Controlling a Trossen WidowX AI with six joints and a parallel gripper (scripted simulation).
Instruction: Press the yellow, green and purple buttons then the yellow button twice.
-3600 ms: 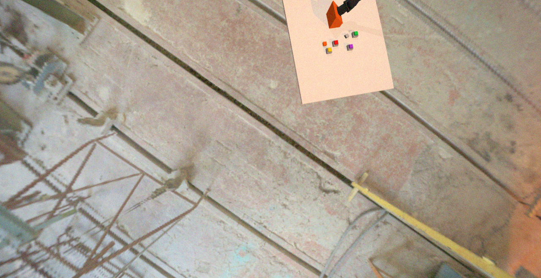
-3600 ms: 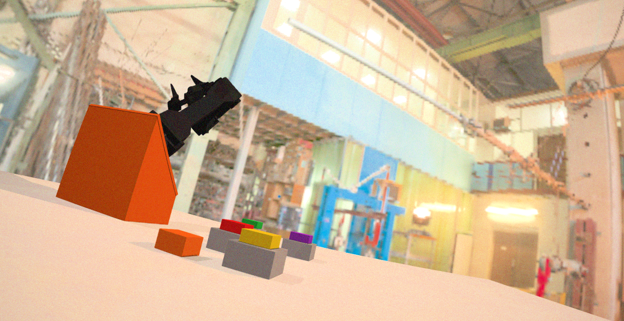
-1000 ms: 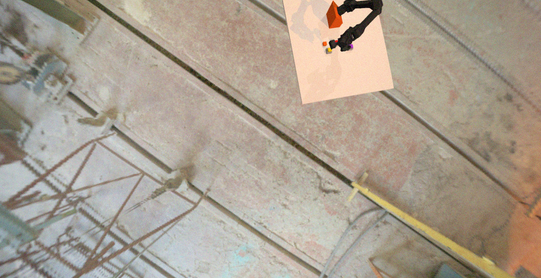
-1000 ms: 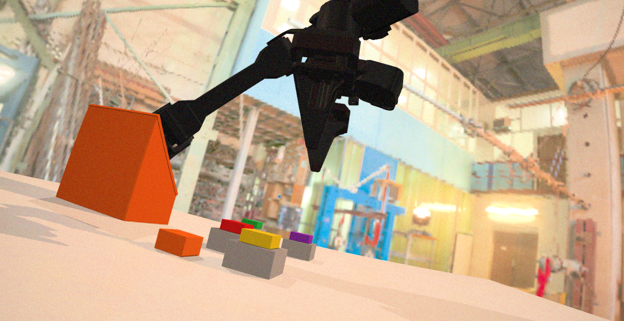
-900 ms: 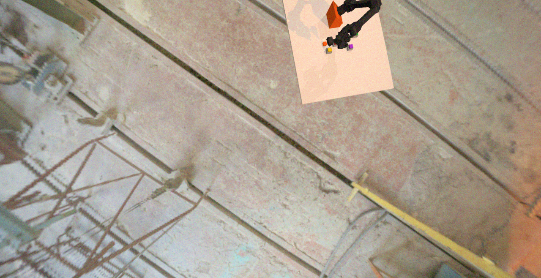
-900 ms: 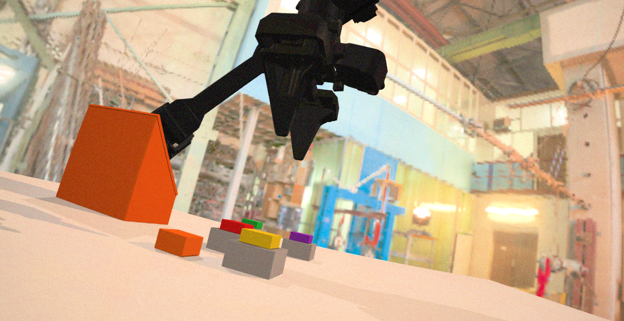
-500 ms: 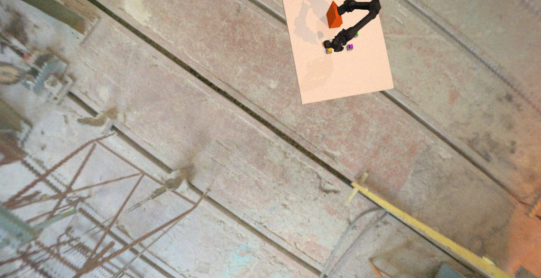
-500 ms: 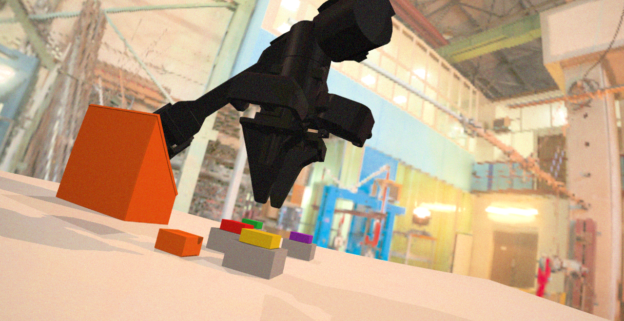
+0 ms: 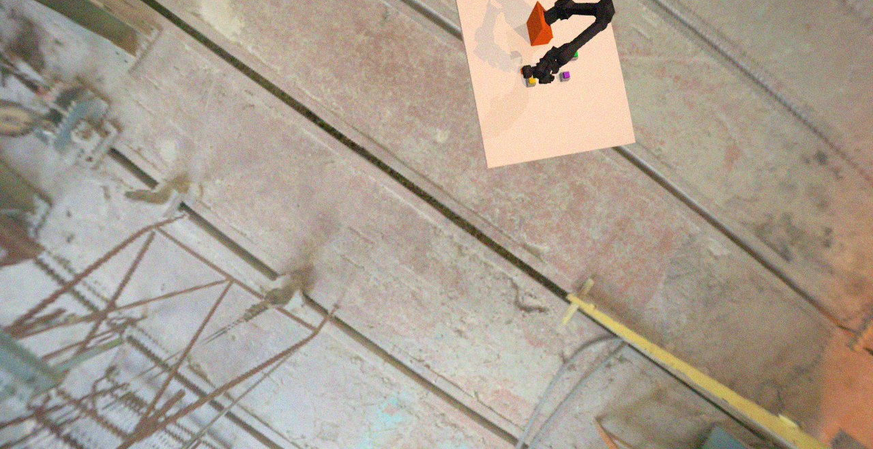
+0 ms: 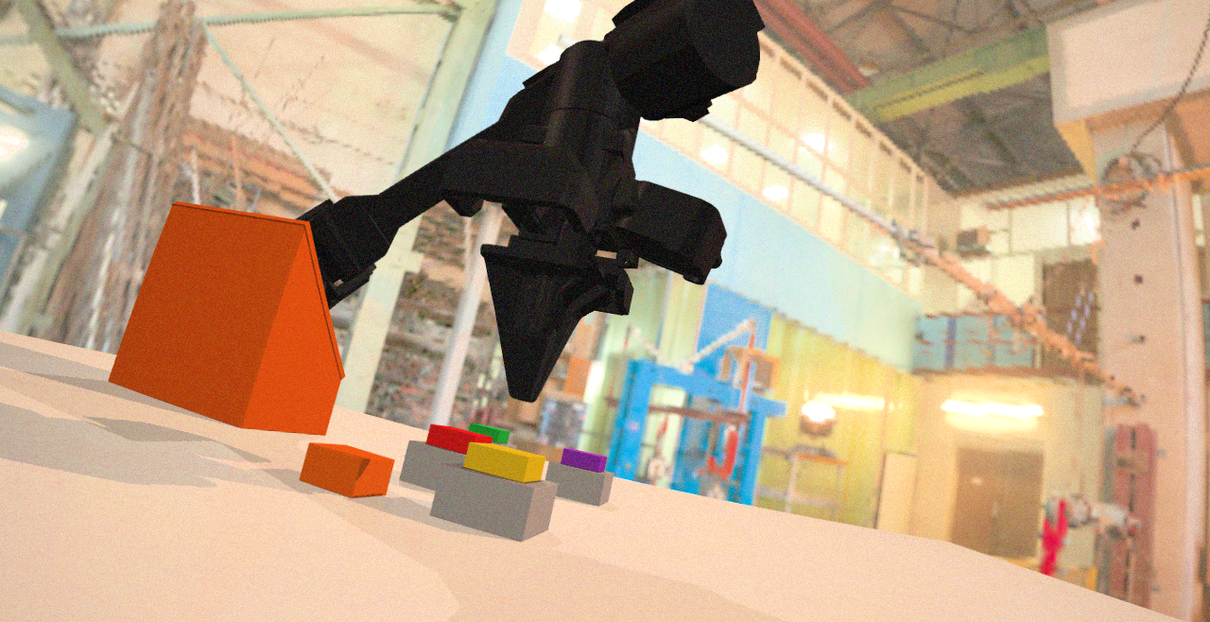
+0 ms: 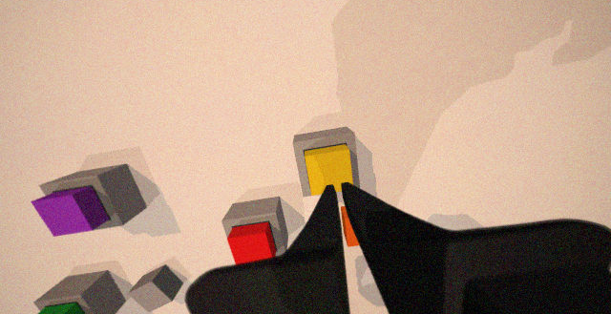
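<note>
Now: the yellow button 30 mm below my gripper tip. Round my gripper tip: red button: 80 mm to the left, 60 mm behind, 30 mm below; then small orange block: 80 mm behind, 60 mm below, 20 mm to the right; then purple button: 210 mm to the left, 30 mm below.
</note>
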